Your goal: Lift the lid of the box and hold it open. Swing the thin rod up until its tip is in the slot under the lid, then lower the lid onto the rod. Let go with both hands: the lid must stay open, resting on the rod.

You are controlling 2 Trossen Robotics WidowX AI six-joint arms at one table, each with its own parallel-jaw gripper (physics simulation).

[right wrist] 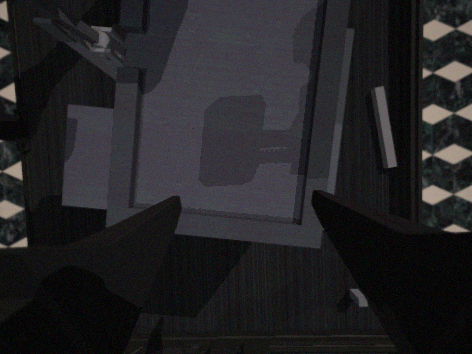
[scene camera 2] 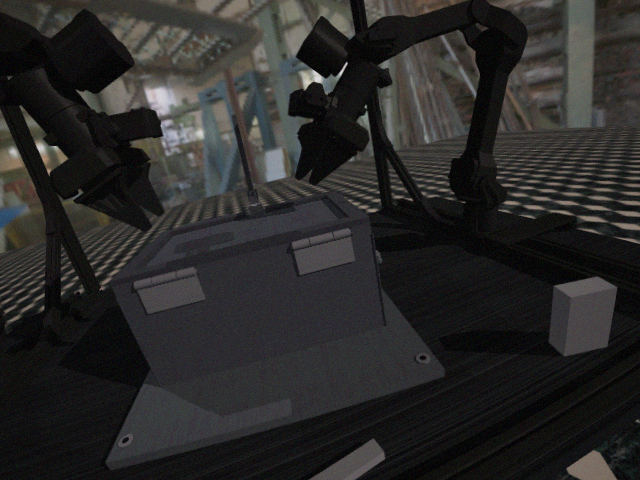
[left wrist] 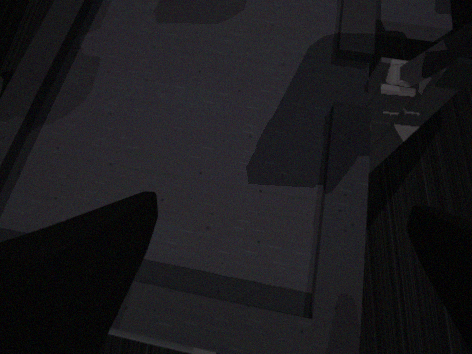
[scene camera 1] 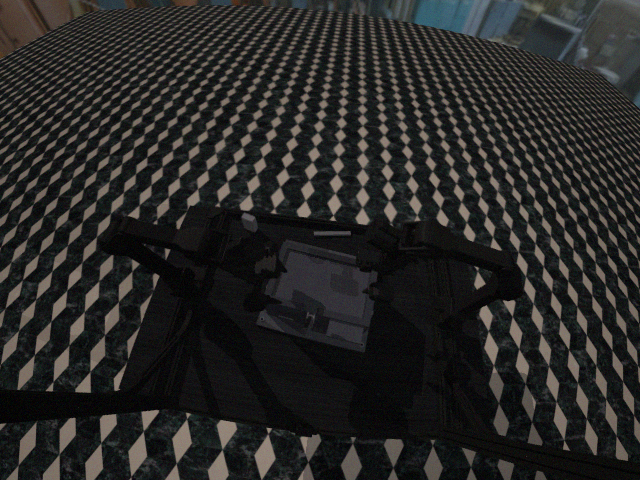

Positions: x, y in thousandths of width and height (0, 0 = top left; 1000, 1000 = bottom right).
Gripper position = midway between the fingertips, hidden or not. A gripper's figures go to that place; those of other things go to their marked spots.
The left gripper (scene camera 2: 474, 378): 0.51 m from the lens. The right gripper (scene camera 2: 245, 461): 0.46 m from the lens.
